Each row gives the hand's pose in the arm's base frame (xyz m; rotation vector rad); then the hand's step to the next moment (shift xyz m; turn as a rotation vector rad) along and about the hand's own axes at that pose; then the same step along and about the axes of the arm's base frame.
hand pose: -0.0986 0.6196 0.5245 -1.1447 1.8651 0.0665
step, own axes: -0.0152 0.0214 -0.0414 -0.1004 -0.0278 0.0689
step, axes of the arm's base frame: -0.0410 0.0031 0.0266 0.0812 0.0846 0.0431
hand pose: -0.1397 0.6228 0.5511 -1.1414 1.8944 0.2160
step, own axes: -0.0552 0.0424 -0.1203 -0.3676 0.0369 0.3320
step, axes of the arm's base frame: -0.0949 -0.0068 0.1013 0.2367 0.4306 0.0723
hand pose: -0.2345 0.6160 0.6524 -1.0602 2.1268 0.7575
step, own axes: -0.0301 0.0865 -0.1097 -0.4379 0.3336 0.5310
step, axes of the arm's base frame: -0.0889 -0.0210 0.1099 0.0784 0.7584 0.0611
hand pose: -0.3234 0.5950 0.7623 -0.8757 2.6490 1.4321
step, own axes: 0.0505 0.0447 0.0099 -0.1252 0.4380 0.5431
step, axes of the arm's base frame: -0.0663 0.0030 0.0155 -0.2380 0.6656 0.0531
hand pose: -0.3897 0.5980 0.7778 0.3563 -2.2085 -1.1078
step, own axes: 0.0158 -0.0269 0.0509 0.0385 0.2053 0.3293
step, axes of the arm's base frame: -0.0460 0.0074 -0.0373 -0.2339 0.3103 0.0323
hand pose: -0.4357 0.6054 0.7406 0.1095 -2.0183 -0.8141
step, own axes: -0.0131 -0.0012 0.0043 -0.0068 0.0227 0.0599
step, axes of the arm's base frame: 0.0038 0.0062 -0.0118 -0.0381 0.0503 -0.0128
